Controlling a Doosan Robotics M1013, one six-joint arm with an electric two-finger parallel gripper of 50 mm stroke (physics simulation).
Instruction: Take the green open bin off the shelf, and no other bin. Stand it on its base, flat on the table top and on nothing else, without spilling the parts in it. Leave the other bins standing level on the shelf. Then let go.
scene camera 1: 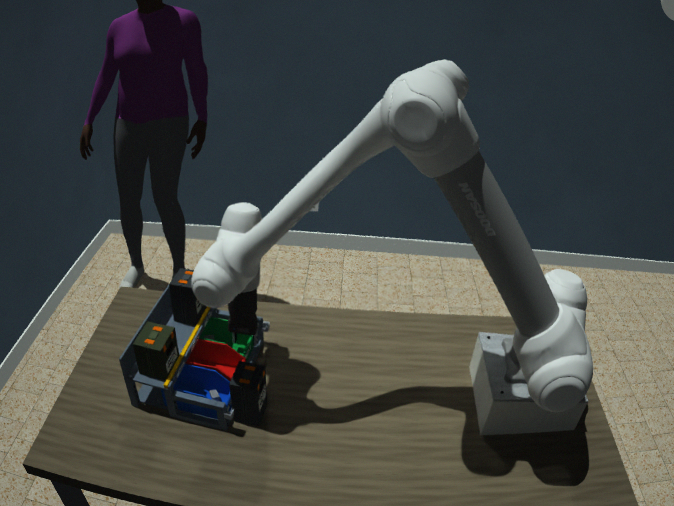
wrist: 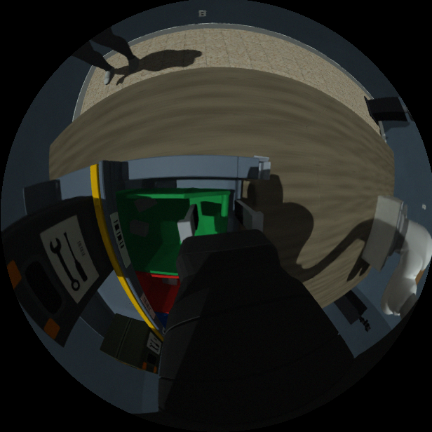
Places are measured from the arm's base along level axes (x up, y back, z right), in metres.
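Pixels of known places: gripper, between the fingertips: [scene camera 1: 245,342].
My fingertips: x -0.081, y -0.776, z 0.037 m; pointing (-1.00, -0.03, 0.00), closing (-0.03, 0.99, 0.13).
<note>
Ahead of a thing's pixels: the offset from my fingertips to its middle. "spot": to the spot under its first point. Level surfaces: height alone.
The green open bin @(dz -0.025, dx +0.007, dy -0.069 m) [scene camera 1: 217,327] [wrist: 160,250] stands on the shelf @(spot: dz -0.322, dx +0.050, dy -0.209 m) [scene camera 1: 130,383] [wrist: 175,166], at the end farthest from scene camera 1. Dark shapes, perhaps parts, show inside it in the wrist view. My gripper [scene camera 1: 244,334] [wrist: 215,209] points down at the bin's front wall and is open. One finger is over the inside of the bin, the other is outside in front of the wall, with the wall between them. Nothing is gripped. Finger depth and any contact are unclear. The red bin @(dz -0.129, dx +0.007, dy -0.057 m) [scene camera 1: 212,354] [wrist: 155,290] sits beside the green one, then the blue bin @(dz -0.240, dx +0.007, dy -0.053 m) [scene camera 1: 201,383].
Two dark boxes @(spot: dz -0.054, dx +0.146, dy -0.144 m) [scene camera 1: 185,299] @(dz -0.243, dx +0.114, dy -0.153 m) [scene camera 1: 155,359] stand on the shelf's rear part, behind the yellow rail @(dz -0.129, dx +0.071, dy -0.109 m) [scene camera 1: 187,345] [wrist: 107,240]. Another dark box @(dz -0.230, dx +0.030, dy +0.081 m) [scene camera 1: 249,389] stands on the table @(dx -0.036 m) [scene camera 1: 353,462] [wrist: 215,110] in front of the blue bin. A person [scene camera 1: 152,81] stands beyond the table.
</note>
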